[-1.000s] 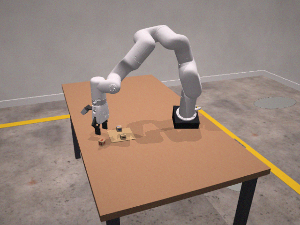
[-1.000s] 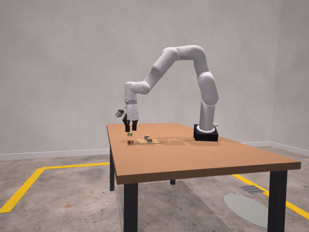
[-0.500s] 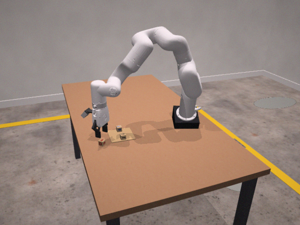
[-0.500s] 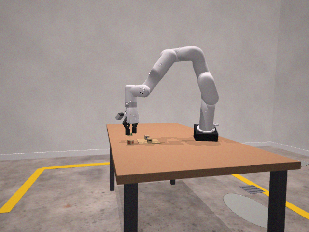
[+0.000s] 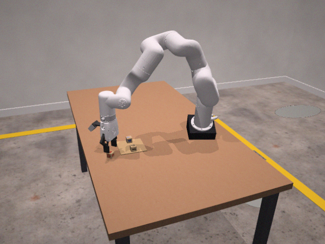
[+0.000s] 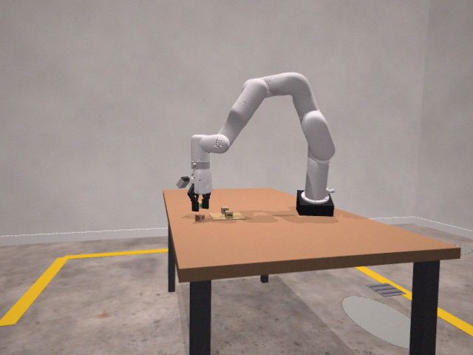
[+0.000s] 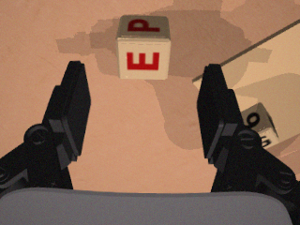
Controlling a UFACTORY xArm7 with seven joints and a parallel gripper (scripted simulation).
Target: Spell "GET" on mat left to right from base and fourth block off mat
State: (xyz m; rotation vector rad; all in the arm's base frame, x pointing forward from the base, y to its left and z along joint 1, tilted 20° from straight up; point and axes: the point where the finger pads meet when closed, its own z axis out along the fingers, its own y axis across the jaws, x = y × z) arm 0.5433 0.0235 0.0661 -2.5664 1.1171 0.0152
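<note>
Right now my hand is 50 mm above the red-lettered block. From my hand the other things lie so: green-lettered block: 300 mm to the right, 50 mm below, 40 mm behind; black-lettered block: 120 mm behind, 40 mm below, 20 mm to the right; tan mat: 130 mm behind, 60 mm to the right, 60 mm below.
</note>
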